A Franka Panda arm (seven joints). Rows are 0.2 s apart.
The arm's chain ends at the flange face. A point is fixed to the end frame.
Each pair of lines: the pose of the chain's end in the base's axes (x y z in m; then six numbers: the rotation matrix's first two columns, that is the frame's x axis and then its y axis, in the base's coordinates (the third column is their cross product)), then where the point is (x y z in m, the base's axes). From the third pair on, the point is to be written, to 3 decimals.
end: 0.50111, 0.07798, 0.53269, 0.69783, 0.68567, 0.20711, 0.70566, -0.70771, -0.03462
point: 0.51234 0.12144 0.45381
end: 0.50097, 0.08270, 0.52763, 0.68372, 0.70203, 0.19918, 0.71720, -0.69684, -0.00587
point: 0.51269 0.12428 0.44781
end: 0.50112, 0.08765, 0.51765, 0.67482, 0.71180, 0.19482, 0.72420, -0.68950, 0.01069
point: 0.513 0.128 0.437
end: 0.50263, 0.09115, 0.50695, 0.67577, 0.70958, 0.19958, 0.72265, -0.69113, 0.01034
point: 0.515 0.132 0.427
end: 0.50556, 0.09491, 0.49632, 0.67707, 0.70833, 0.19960, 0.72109, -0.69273, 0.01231
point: 0.518 0.136 0.416
